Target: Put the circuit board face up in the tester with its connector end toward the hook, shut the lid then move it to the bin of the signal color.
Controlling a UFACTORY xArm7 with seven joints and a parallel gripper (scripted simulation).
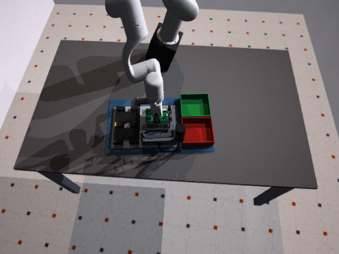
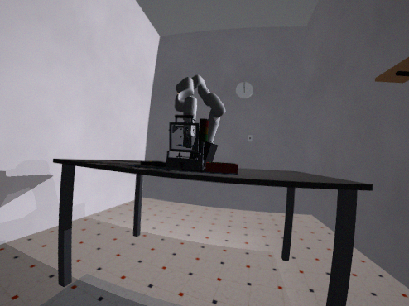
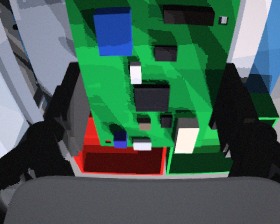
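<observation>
The tester lid lies 120 mm ahead of my hand, 50 mm above it and 40 mm to the left of it. Round my hand: green circuit board right at my hand; then green bin 180 mm to the left, 150 mm behind, 120 mm below; then red bin 210 mm to the left, 120 mm below.
</observation>
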